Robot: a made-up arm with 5 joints. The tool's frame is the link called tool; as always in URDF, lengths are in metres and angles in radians.
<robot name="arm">
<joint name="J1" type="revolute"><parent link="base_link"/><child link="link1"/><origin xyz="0 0 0.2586" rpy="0 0 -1.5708"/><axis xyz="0 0 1"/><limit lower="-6.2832" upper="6.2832" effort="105" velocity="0.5"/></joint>
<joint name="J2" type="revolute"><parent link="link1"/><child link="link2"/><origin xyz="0 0 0" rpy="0 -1.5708 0"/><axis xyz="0 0 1"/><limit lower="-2.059" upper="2.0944" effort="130" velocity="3"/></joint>
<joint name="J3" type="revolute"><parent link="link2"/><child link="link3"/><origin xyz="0.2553 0.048 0" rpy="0 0 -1.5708"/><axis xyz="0 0 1"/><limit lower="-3.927" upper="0.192" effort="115" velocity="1.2"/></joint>
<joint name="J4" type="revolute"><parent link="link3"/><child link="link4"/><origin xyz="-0.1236 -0.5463 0" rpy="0 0 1.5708"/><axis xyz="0 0 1"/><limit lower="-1.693" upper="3.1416" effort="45" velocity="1.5"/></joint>
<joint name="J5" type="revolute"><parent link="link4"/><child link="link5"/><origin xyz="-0.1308 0.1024 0" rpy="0 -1.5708 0"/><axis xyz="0 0 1"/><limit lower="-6.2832" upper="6.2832" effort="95" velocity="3.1"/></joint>
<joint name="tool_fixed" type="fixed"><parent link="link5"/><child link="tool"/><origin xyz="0 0 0" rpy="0 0 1.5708"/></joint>
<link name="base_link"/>
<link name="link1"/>
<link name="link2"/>
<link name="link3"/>
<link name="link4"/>
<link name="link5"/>
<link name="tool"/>
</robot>
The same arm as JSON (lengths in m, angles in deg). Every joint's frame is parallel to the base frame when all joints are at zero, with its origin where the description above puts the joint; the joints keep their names.
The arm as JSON. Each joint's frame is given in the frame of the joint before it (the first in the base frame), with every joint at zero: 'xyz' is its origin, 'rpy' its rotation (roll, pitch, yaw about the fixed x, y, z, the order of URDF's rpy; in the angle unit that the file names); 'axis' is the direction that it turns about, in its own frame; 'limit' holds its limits. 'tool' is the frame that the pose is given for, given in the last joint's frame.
{"units": {"length": "m", "angle": "deg"}, "joints": [
  {"name": "J1", "type": "revolute", "origin": {"xyz": [0.0, 0.0, 0.2586], "rpy": [0.0, 0.0, 0.0]}, "axis": [0.0, 0.0, 1.0], "limit": {"lower": -360.0, "upper": 360.0}},
  {"name": "J2", "type": "revolute", "origin": {"xyz": [0.0, 0.0, 0.0], "rpy": [0.0, 0.0, 0.0]}, "axis": [0.0, 1.0, 0.0], "limit": {"lower": -117.97, "upper": 120.0}},
  {"name": "J3", "type": "revolute", "origin": {"xyz": [0.048, 0.0, 0.2553], "rpy": [0.0, 0.0, 0.0]}, "axis": [0.0, 1.0, 0.0], "limit": {"lower": -225.0, "upper": 11.0}},
  {"name": "J4", "type": "revolute", "origin": {"xyz": [0.1236, 0.0, -0.5463], "rpy": [0.0, 0.0, 0.0]}, "axis": [0.0, 1.0, 0.0], "limit": {"lower": -97.0, "upper": 180.0}},
  {"name": "J5", "type": "revolute", "origin": {"xyz": [0.1024, 0.0, -0.1308], "rpy": [0.0, 0.0, 0.0]}, "axis": [0.0, 0.0, -1.0], "limit": {"lower": -360.0, "upper": 360.0}}
], "tool": {"origin": {"xyz": [0.0, 0.0, 0.0], "rpy": [180.0, 0.0, 0.0]}}}

